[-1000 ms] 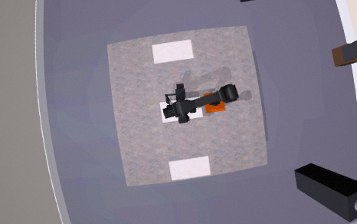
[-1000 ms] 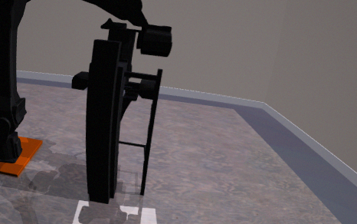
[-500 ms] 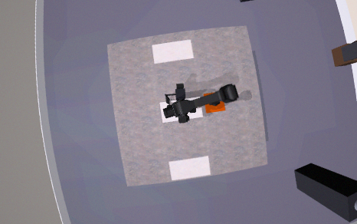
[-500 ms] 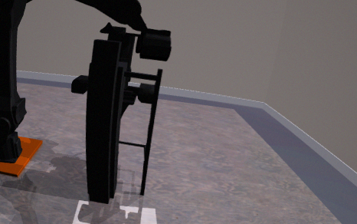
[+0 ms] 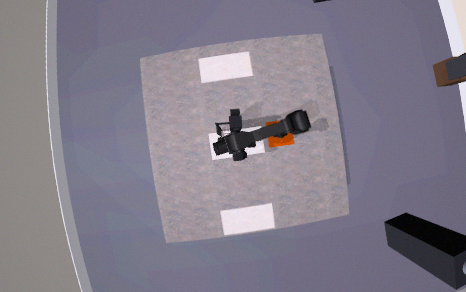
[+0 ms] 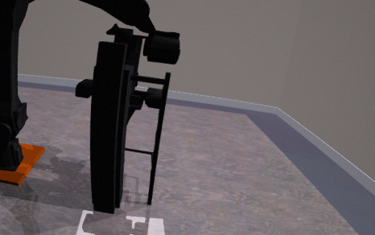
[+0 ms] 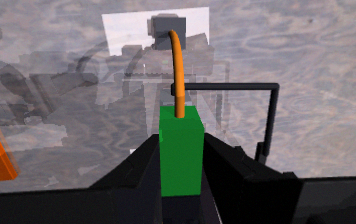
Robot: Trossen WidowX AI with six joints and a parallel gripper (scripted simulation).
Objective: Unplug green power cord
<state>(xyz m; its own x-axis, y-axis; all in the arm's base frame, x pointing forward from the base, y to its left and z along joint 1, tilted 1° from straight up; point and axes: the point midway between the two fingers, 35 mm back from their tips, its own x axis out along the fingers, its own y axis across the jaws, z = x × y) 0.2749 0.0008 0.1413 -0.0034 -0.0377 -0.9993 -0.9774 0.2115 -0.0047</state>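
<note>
The green plug is 30 mm to the right of my gripper tip. Also, from my gripper tip: grey block: 10 mm ahead, 60 mm to the left, 110 mm below.
</note>
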